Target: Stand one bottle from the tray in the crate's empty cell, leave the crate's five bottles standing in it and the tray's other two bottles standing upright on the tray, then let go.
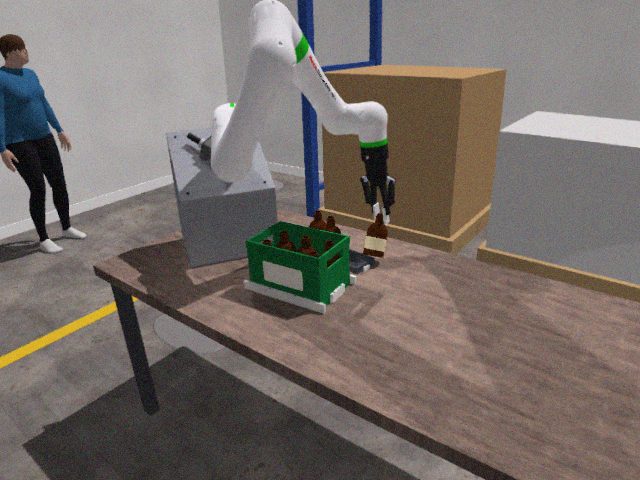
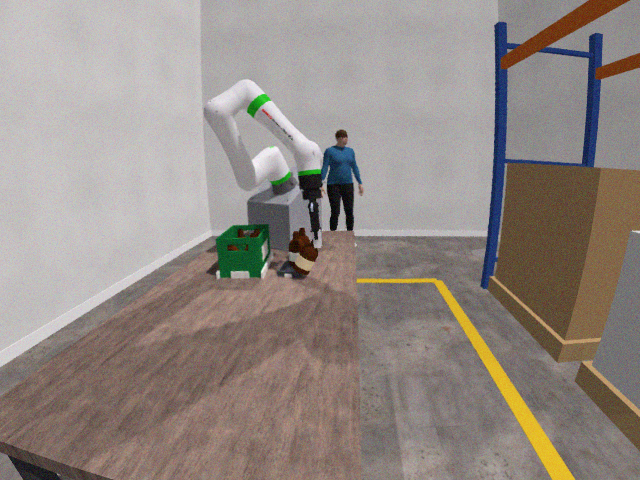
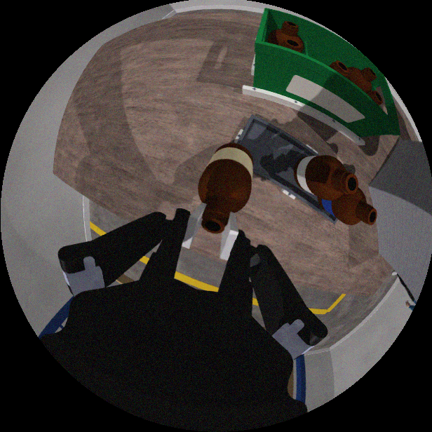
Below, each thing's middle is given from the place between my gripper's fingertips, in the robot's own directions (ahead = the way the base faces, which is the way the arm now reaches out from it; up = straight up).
Now: the white-labelled bottle (image 3: 324,176) 17 cm behind my hand, 8 cm to the right of it and 5 cm below it.
